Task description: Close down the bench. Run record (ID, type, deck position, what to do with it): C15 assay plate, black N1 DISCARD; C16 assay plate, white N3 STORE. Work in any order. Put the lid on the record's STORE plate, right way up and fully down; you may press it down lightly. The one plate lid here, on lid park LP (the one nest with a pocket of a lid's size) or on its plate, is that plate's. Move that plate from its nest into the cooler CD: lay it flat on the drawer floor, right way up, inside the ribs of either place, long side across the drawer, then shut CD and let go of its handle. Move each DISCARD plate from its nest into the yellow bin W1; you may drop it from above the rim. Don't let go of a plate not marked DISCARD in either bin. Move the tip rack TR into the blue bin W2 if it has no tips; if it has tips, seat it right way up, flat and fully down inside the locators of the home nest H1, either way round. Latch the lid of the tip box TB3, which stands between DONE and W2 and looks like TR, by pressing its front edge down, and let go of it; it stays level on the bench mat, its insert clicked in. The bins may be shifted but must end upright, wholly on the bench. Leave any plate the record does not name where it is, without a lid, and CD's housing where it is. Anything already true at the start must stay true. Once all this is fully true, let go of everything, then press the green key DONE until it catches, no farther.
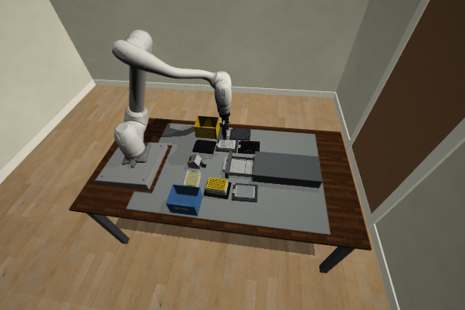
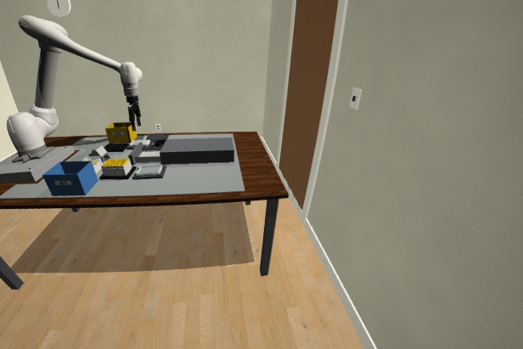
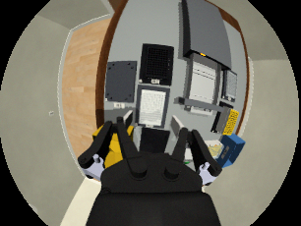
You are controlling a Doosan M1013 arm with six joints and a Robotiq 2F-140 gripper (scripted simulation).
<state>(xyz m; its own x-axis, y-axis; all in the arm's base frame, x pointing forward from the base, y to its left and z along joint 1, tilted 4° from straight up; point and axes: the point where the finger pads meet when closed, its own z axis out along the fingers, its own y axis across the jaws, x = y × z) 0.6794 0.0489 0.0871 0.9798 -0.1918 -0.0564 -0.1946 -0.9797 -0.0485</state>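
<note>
My gripper is now 130 mm above the plate lid. The rest, counted from my hand: grey nest (150 mm below); then white plate (140 mm below); then black plate (170 mm ahead, 30 mm to the right, 140 mm below).
</note>
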